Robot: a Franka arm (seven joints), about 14 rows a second.
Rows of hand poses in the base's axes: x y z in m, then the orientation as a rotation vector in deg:
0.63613 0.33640 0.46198 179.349 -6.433 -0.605
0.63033 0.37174 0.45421 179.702 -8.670 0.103
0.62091 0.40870 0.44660 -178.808 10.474 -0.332
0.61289 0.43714 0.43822 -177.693 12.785 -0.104
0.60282 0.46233 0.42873 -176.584 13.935 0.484
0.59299 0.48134 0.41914 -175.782 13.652 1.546
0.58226 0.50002 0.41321 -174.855 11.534 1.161
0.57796 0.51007 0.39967 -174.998 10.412 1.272
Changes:
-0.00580 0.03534 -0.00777 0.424 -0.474 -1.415
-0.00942 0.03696 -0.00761 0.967 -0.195 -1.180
-0.00802 0.02844 -0.00838 0.973 0.101 -1.523
-0.01007 0.02519 -0.00949 1.045 0.318 -0.786
-0.00983 0.01901 -0.00959 0.868 0.621 0.157
-0.01073 0.01868 -0.00593 1.066 -0.372 1.315
-0.00430 0.01005 -0.01354 -0.065 0.046 0.740

